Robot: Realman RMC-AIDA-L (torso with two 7-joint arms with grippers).
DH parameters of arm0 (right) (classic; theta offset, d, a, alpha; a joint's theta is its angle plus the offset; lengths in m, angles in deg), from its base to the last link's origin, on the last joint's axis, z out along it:
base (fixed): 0 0 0 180
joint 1: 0 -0.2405 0 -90
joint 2: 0 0 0 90
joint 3: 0 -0.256 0 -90
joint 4: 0 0 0 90
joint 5: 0 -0.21 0 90
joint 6: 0 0 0 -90
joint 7: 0 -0.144 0 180
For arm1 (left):
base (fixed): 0 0 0 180
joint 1: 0 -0.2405 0 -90
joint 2: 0 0 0 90
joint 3: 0 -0.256 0 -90
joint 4: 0 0 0 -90
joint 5: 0 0.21 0 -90
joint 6: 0 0 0 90
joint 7: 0 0.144 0 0
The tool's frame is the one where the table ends.
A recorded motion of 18 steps. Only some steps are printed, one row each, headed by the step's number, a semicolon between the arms.
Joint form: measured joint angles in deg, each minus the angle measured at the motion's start. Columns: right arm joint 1, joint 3, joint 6, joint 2, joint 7, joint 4, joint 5; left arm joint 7, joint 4, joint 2, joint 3, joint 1, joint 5, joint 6.
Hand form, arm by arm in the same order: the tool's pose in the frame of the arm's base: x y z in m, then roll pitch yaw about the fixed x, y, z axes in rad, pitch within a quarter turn. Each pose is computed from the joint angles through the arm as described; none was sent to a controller.
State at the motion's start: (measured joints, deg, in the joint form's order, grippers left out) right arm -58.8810 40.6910 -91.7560 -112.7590 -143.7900 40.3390 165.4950; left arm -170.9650 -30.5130 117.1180 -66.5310 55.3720 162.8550 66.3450
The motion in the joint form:
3: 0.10 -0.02 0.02 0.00 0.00 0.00 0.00; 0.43 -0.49 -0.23 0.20 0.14 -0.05 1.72
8: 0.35 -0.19 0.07 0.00 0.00 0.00 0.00; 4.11 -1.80 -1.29 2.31 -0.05 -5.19 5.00
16: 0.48 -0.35 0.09 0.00 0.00 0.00 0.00; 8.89 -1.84 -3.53 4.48 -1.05 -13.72 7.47
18: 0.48 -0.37 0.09 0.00 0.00 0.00 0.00; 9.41 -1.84 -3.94 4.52 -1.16 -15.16 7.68
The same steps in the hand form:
3: 0.2014 0.4189 0.0431 -2.7399 -0.1230 -1.1058; -0.2371 0.4159 -0.0300 -2.4628 0.0090 1.3009
8: 0.2032 0.4181 0.0432 -2.7409 -0.1200 -1.1108; -0.2272 0.4159 -0.0249 -2.5621 0.0101 1.2985
16: 0.2042 0.4178 0.0433 -2.7420 -0.1176 -1.1139; -0.2217 0.4166 -0.0149 -2.7018 -0.0199 1.2991
18: 0.2042 0.4178 0.0434 -2.7422 -0.1173 -1.1140; -0.2203 0.4174 -0.0130 -2.7206 -0.0276 1.2975

